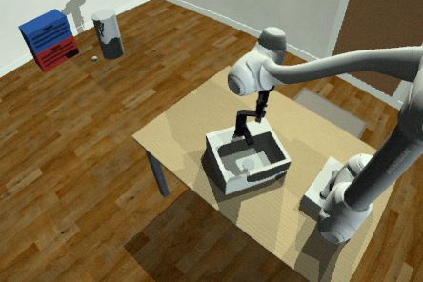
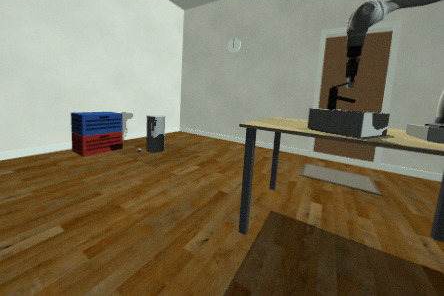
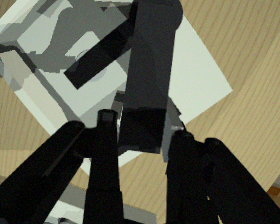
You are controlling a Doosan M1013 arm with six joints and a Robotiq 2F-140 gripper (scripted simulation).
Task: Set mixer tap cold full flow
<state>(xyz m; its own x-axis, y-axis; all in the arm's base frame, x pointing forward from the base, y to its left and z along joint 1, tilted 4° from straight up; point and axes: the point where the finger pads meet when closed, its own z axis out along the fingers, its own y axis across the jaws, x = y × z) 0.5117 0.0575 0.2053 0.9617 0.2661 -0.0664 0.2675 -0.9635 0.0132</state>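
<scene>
Right now my hand is 3 cm short of the lever, 1 cm to the right of it and 1 cm above it. Round my hand: white sink basin (2 cm behind, 8 cm to the left, 26 cm below).
</scene>
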